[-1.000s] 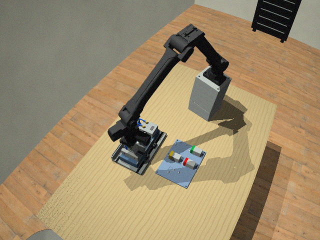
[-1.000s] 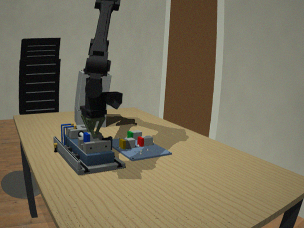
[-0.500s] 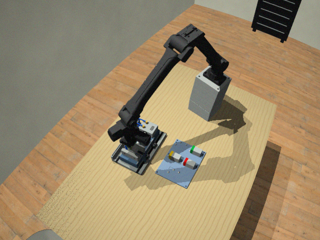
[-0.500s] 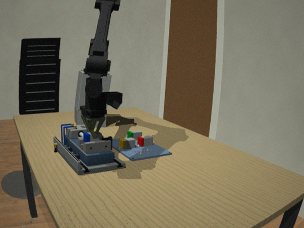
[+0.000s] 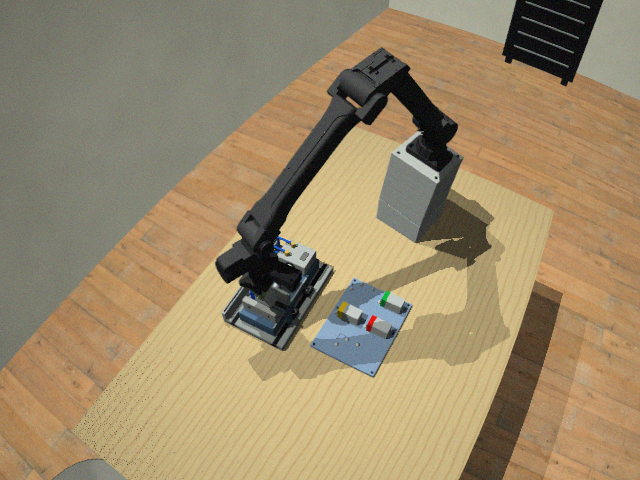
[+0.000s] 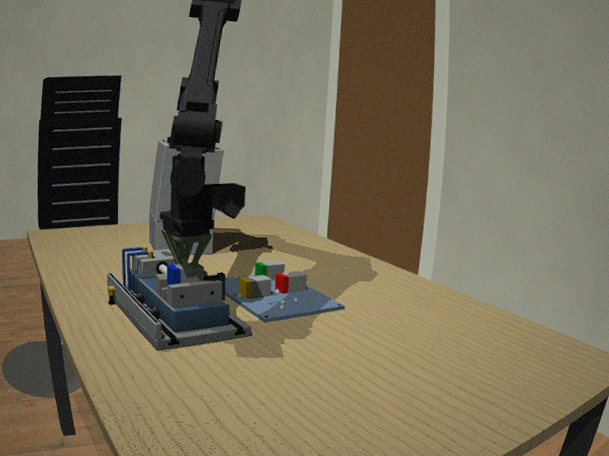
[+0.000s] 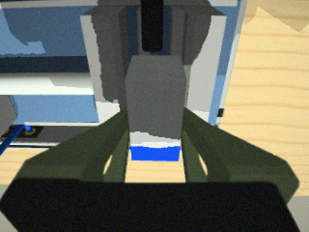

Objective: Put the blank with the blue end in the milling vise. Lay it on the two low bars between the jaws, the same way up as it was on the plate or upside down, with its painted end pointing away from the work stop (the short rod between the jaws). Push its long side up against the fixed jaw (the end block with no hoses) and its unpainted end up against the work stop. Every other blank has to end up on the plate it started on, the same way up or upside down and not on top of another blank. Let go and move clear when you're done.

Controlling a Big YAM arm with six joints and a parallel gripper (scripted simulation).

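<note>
Right now the fixed jaw is 40 mm below my hand, 30 mm ahead of it and 10 mm to the left of it. Round my hand: light blue plate: 220 mm to the left, 150 mm behind, 110 mm below; then yellow-ended blank: 180 mm to the left, 150 mm behind, 90 mm below; then black work stop rod: 50 mm to the left, 30 mm below, 10 mm behind.
</note>
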